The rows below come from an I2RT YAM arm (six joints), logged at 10 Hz.
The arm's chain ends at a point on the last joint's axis. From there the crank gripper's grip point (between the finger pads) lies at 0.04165 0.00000 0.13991 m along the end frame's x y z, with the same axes.
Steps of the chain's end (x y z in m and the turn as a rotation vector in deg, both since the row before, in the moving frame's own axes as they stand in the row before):
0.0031 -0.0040 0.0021 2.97 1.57 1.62
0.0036 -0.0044 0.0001 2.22 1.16 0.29
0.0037 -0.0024 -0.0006 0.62 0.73 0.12
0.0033 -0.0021 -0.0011 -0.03 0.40 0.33
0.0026 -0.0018 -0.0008 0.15 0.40 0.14
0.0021 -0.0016 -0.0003 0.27 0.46 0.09
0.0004 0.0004 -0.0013 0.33 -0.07 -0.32
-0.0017 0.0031 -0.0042 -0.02 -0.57 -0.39
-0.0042 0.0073 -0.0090 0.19 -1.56 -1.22
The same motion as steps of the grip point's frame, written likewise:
0.0070 -0.0100 0.0007 2.97 1.57 1.62
0.0064 -0.0096 -0.0009 2.22 1.16 0.29
0.0055 -0.0038 -0.0011 0.62 0.73 0.12
0.0043 -0.0018 -0.0014 -0.03 0.40 0.33
0.0036 -0.0021 -0.0011 0.15 0.40 0.14
0.0032 -0.0022 -0.0006 0.27 0.46 0.09
0.0002 -0.0006 -0.0013 0.33 -0.07 -0.32
-0.0031 0.0029 -0.0038 -0.02 -0.57 -0.39
-0.0080 0.0060 -0.0079 0.19 -1.56 -1.22

